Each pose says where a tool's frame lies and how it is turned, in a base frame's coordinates. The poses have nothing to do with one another.
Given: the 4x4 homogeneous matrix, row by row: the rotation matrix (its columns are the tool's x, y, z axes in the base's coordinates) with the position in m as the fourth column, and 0 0 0 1 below. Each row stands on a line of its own.
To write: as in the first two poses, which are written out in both.
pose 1, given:
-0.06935 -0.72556 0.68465 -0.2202
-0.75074 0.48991 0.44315 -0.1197
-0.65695 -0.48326 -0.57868 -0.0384
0 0 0 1
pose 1, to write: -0.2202 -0.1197 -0.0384 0.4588 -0.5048 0.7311 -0.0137
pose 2, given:
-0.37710 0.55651 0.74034 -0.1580
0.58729 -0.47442 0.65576 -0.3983
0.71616 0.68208 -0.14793 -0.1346
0 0 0 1
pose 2, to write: -0.1580 -0.3983 -0.1346 0.0118 0.5580 0.5125 0.6526
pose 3, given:
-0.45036 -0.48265 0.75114 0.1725
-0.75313 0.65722 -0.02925 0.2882
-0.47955 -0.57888 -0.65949 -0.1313
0 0 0 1
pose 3, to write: 0.1725 0.2882 -0.1313 0.3699 -0.3715 0.8317 -0.1828
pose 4, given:
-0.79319 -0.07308 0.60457 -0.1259
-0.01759 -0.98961 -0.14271 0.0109
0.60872 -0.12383 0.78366 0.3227
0 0 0 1
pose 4, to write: -0.1259 0.0109 0.3227 0.0147 0.3212 -0.0706 0.9443
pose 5, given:
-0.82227 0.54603 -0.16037 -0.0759
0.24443 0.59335 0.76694 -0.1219
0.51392 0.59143 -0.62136 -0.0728
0 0 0 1
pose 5, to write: -0.0759 -0.1219 -0.0728 0.1935 -0.2268 -0.8713 -0.3897
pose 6, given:
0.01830 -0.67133 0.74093 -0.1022
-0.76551 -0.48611 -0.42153 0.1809
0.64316 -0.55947 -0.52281 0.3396
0 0 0 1
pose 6, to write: -0.1022 0.1809 0.3396 0.0484 -0.7119 0.5046 -0.4861
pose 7, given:
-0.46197 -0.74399 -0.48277 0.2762
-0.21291 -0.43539 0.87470 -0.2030
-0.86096 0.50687 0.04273 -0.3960
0 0 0 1
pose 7, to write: 0.2762 -0.2030 -0.3960 0.1906 -0.4824 0.4959 0.6964
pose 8, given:
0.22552 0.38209 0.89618 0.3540
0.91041 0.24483 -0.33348 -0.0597
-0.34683 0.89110 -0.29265 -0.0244
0 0 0 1
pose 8, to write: 0.3540 -0.0597 -0.0244 0.5426 0.5642 0.5727 0.2434
